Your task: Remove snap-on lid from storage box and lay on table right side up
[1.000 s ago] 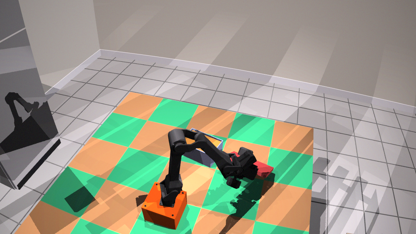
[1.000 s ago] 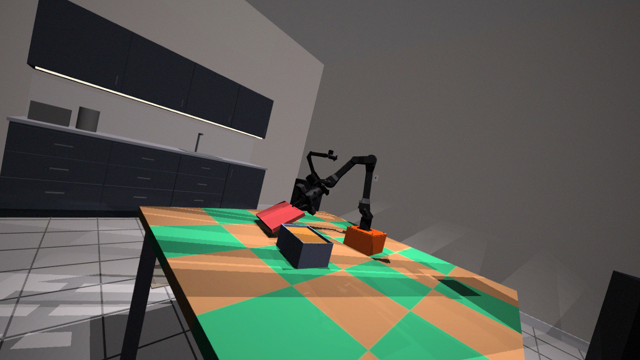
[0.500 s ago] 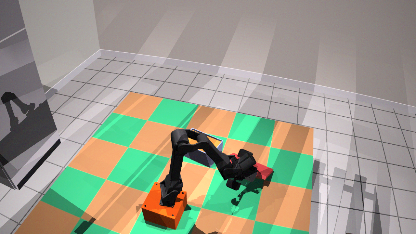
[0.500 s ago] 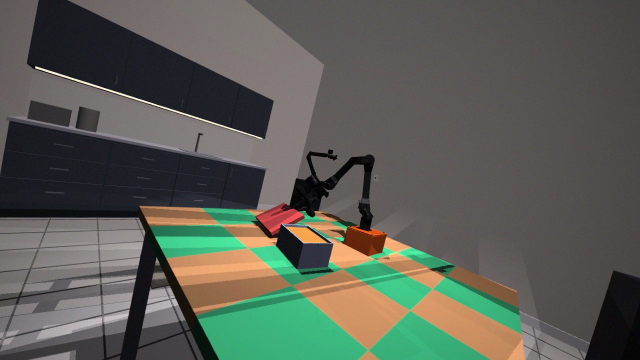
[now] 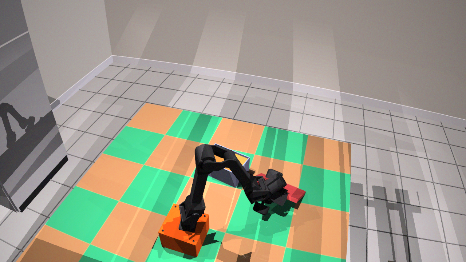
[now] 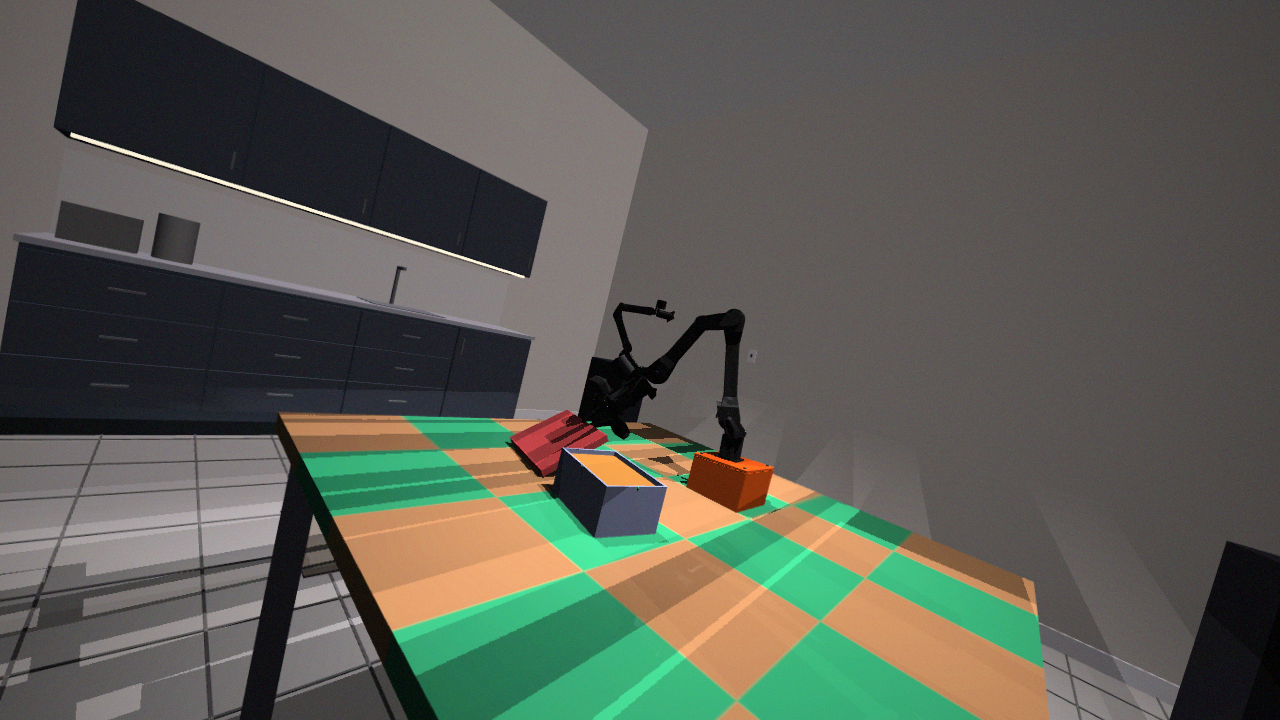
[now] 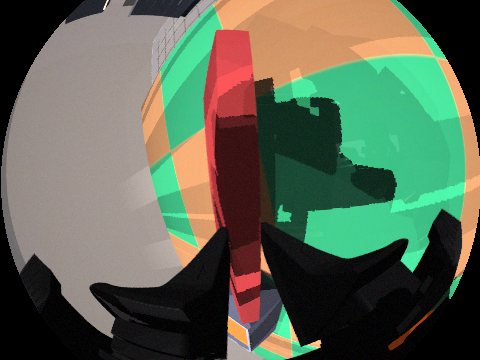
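The red lid is 70 mm ahead of my gripper tip, 40 mm below it and 30 mm to the right of it. The rest, counted from my gripper tip: storage box: 230 mm to the left, 180 mm ahead, 50 mm below.
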